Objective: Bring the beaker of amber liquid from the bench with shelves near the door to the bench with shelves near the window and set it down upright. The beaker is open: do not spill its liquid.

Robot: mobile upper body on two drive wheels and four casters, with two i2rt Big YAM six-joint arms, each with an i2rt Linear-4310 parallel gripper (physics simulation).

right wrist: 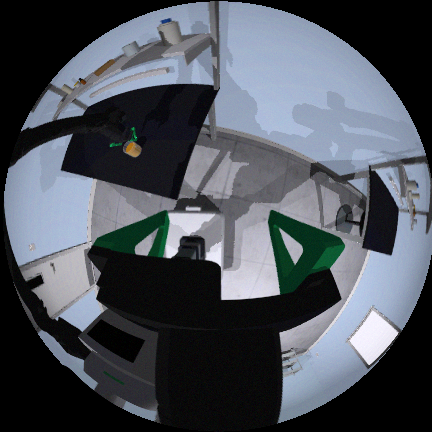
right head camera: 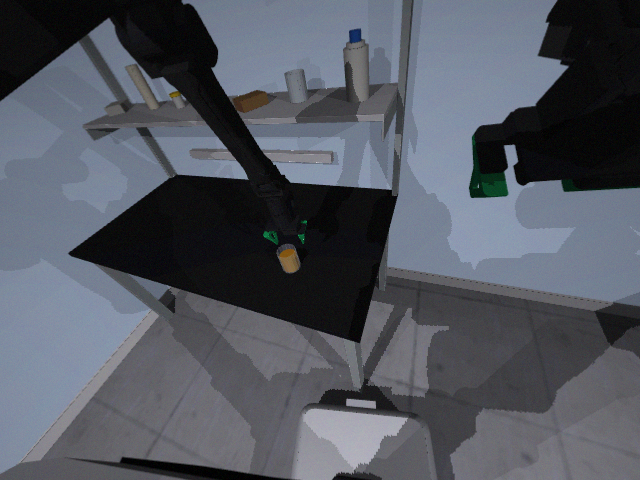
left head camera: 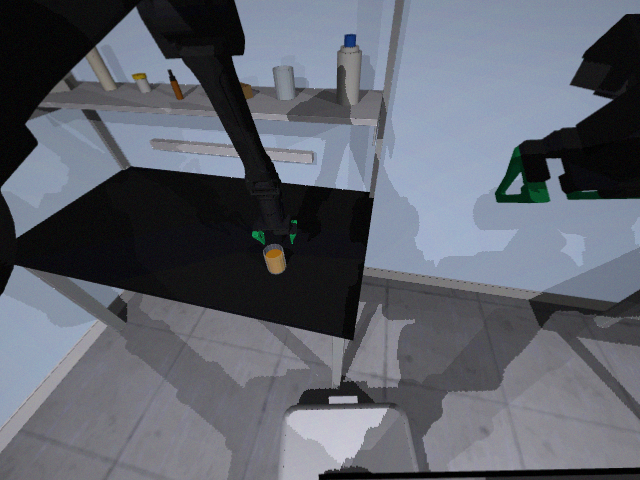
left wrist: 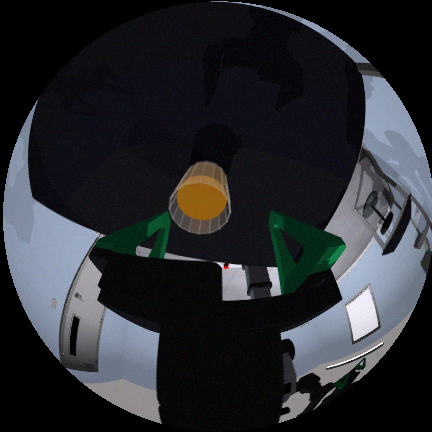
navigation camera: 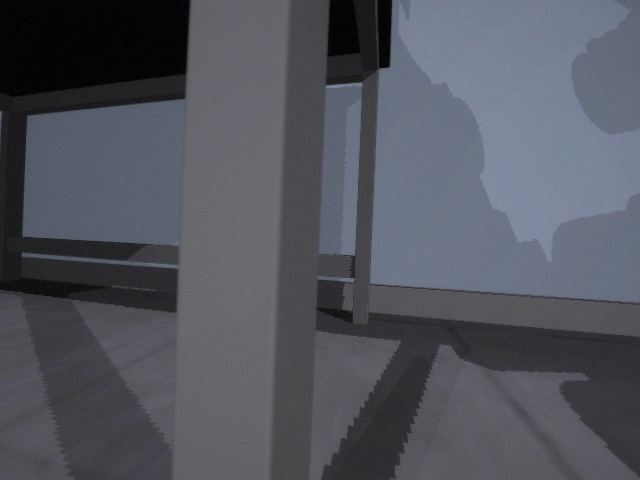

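Observation:
A beaker of amber liquid (left wrist: 200, 203) is visible; in the navigation camera view the beaker of amber liquid is out of frame. I also see a window (left wrist: 361, 311). My left gripper (left head camera: 278, 243) appears as well in the right head camera view (right head camera: 290, 242) and the left wrist view (left wrist: 219, 215). My right gripper (right head camera: 516, 189) appears also in the left head camera view (left head camera: 531, 196).

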